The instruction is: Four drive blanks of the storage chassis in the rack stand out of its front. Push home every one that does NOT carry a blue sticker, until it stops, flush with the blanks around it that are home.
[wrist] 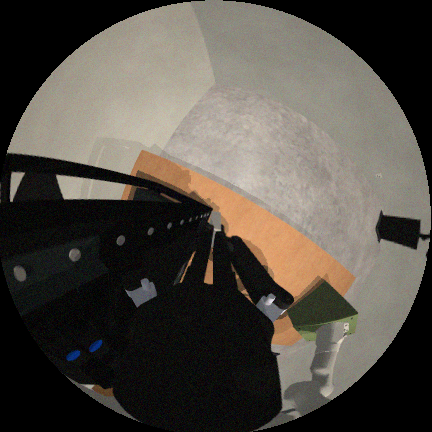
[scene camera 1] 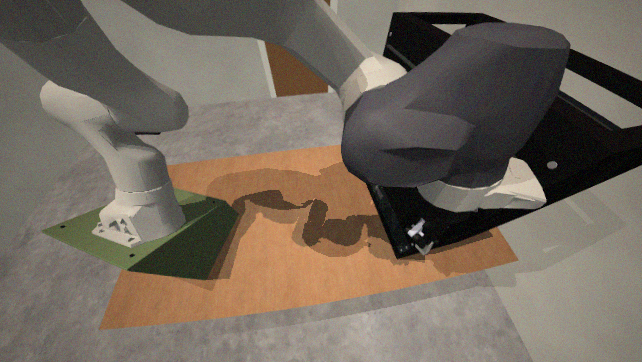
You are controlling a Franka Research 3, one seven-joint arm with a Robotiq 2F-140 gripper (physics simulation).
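The black rack with the storage chassis stands on the right in the scene view and fills the lower left of the wrist view. Two blue stickers show on dark surfaces at the lower left of the wrist view. The blanks' outlines are too dark to tell apart, so which stand out or are flush cannot be told. My gripper is shut and empty. Its tips are beside the rack's near edge in the wrist view; contact cannot be told. In the scene view it is by the rack's lower front corner, its tips unclear.
A row of round grey studs runs along the rack side. The orange-brown mat lies below on the grey floor. A green base plate carries the arm's base. The arm's dark link covers much of the rack in the scene view.
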